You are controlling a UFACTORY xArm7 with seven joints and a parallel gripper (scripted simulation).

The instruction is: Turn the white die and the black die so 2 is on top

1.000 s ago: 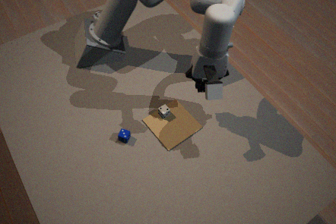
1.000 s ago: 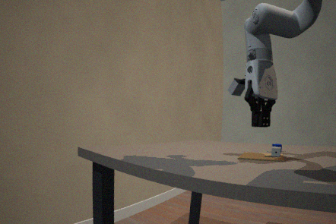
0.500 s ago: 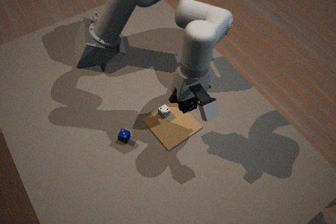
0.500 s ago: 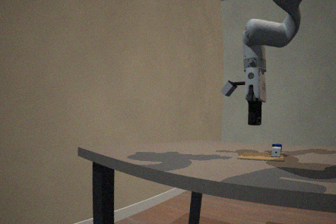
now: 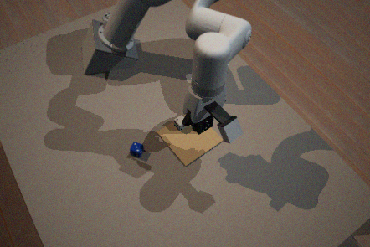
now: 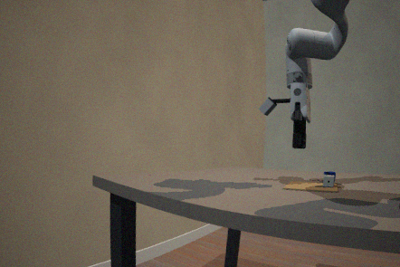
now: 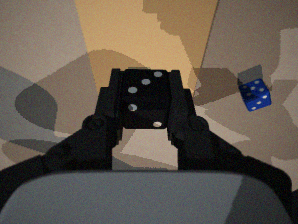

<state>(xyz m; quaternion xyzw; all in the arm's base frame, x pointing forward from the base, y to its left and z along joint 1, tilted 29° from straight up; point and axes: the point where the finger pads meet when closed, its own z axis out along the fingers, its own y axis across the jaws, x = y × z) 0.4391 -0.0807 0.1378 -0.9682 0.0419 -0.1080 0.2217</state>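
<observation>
Right now the tan mat is 120 mm below my hand and 40 mm behind it. From my hand the other things lie so: blue die (150 mm to the right, 110 mm below, 90 mm behind); white die (110 mm below, 90 mm behind); black die (10 mm below).
</observation>
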